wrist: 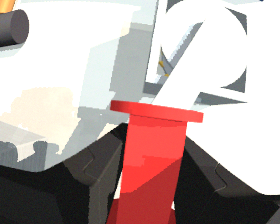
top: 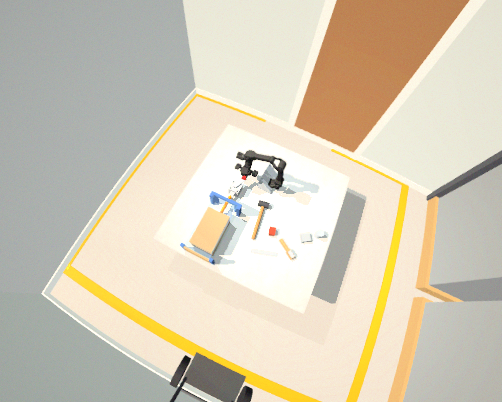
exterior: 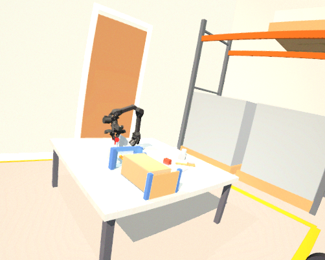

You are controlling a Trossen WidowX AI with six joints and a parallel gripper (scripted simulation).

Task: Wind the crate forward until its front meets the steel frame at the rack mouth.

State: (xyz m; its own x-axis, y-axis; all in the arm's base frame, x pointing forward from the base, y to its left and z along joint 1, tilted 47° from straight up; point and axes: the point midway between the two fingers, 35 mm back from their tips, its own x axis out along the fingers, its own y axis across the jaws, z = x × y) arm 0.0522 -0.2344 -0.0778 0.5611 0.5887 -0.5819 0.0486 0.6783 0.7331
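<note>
Now: gripper tip 30 mm above the winch handle, 20 mm to the left of it and 20 mm short of it. From my gripper tip the other things lie so: winch (100 mm below, 60 mm ahead, 50 mm to the right); red grip (10 mm behind); cubby (480 mm ahead, 80 mm to the right, 50 mm below).
</note>
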